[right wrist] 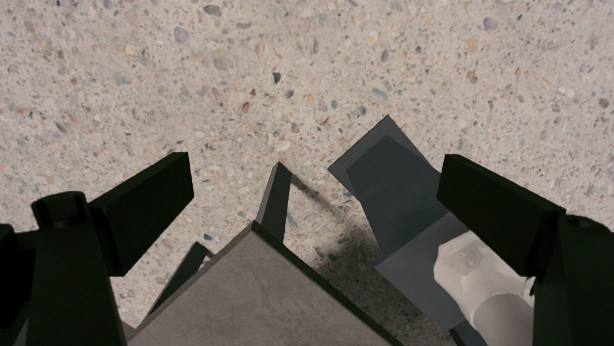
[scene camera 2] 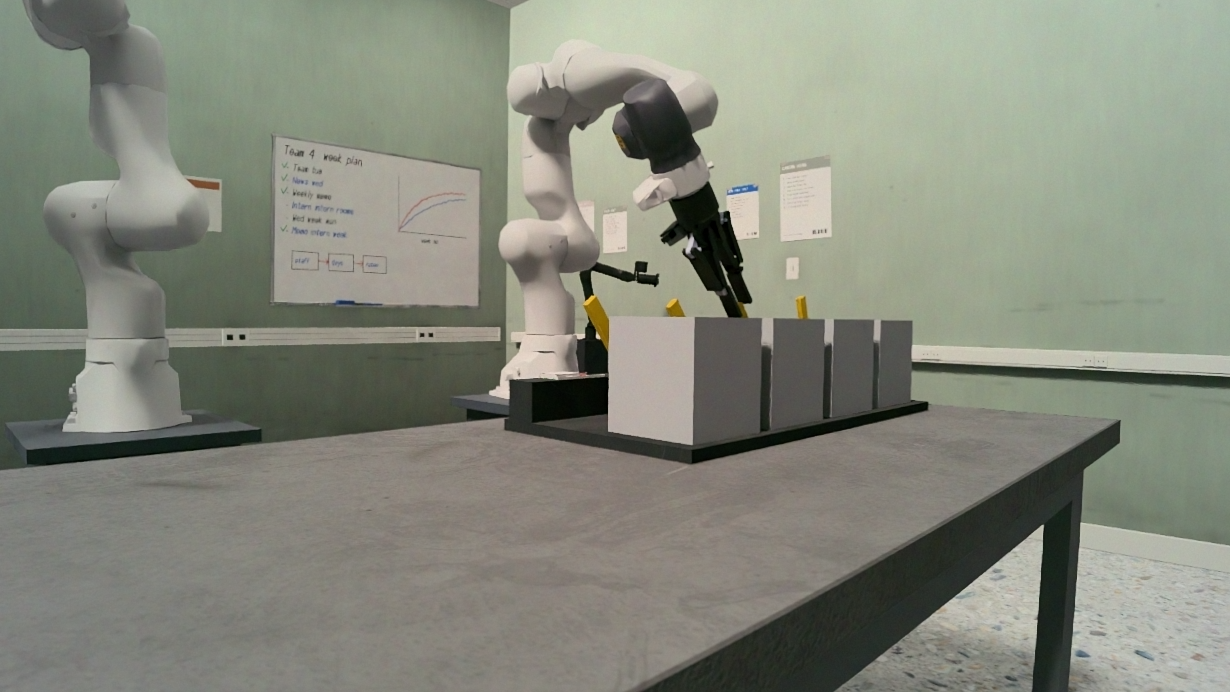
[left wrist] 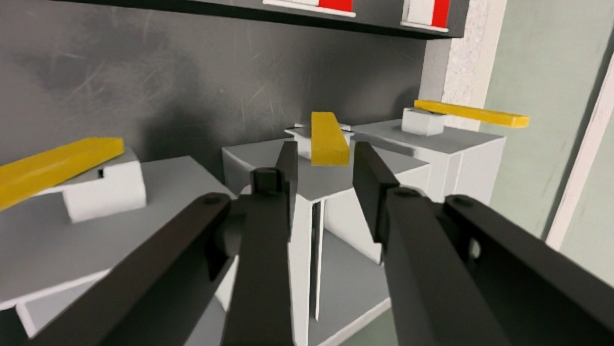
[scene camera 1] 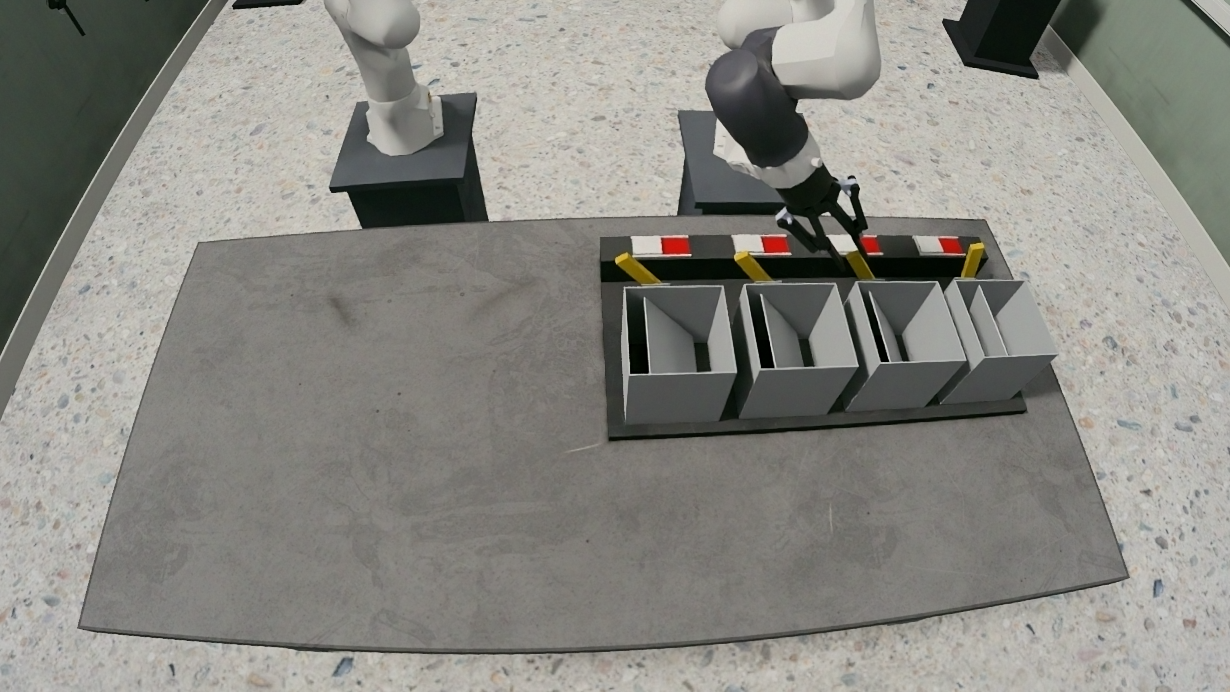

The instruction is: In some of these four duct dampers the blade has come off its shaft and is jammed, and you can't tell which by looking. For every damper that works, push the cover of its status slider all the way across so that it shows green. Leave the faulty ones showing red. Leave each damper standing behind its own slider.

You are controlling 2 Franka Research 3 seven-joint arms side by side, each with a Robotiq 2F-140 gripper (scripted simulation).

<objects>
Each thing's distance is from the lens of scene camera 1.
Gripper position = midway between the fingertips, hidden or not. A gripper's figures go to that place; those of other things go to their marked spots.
my left gripper (scene camera 1: 853, 259): 1.06 m
damper (scene camera 1: 667, 318): 1.03 m
</objects>
